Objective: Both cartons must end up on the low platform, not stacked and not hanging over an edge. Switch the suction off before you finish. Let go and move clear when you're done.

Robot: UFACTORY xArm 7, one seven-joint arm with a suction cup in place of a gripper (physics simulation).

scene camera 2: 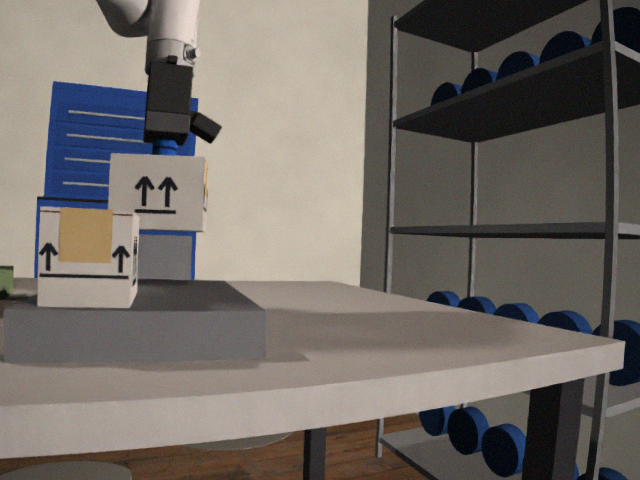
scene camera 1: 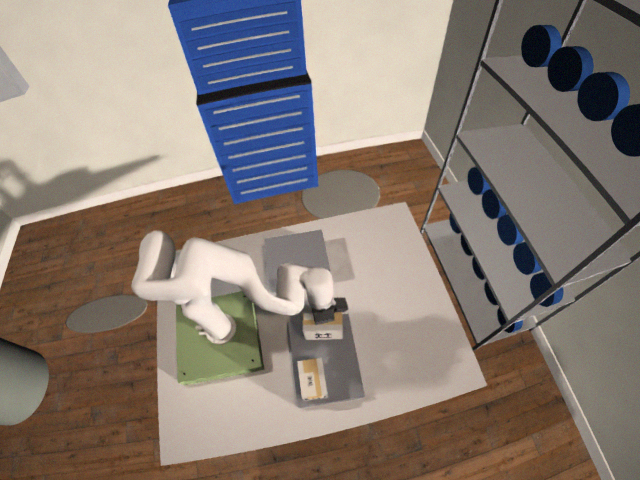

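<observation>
My suction gripper is on the top of a white carton with arrows on its side. This carton hangs upright in the air, with a gap below it in the scene camera 2 view, over the far part of the low grey platform. The other carton, white with a tan strip, rests upright on the platform's near left part. The two cartons are apart in the scene camera 1 view. The arm hides part of the held carton's top there.
A second grey block stands farther back on the light table. The arm's base is on a green plate at the left. A shelf rack stands on the right, and a blue cabinet stands behind the table.
</observation>
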